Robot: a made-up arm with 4 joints.
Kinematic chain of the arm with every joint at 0, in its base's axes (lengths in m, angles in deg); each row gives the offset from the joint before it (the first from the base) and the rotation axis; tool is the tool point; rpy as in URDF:
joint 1: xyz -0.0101 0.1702 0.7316 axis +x
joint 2: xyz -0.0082 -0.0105 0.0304 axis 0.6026 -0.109 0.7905
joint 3: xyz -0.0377 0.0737 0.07 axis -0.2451 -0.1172 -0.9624
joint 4: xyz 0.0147 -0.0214 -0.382 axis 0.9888 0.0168 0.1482
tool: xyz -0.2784 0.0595 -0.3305 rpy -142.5 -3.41 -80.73
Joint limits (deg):
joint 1: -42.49..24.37
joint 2: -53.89..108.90
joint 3: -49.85..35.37
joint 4: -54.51..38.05
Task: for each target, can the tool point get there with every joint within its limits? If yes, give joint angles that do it. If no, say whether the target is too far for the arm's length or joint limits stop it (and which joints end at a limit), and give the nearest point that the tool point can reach.
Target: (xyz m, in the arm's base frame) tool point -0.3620 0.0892 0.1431
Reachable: yes | joints -1.01 -29.35 10.38 -23.27
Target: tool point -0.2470 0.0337 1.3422
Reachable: no: joint limits stop it (at a limit: joint 1, joint 2, joint 3, joint 4) | nearest point -0.4226 -0.3112 0.6168 | short by 0.822 m
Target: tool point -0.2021 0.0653 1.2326
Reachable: no: joint limits stop it (at a limit: joint 1, joint 2, joint 3, joint 4) | nearest point -0.4226 -0.3112 0.6168 | short by 0.755 m
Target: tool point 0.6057 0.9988 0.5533
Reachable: no: too far | nearest point -0.1385 0.6380 0.3378 | short by 0.855 m
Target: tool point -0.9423 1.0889 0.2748
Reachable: no: too far | nearest point -0.4869 0.6026 0.4679 | short by 0.694 m
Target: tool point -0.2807 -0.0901 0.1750
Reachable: yes | joints -35.21 61.40 13.87 -38.74
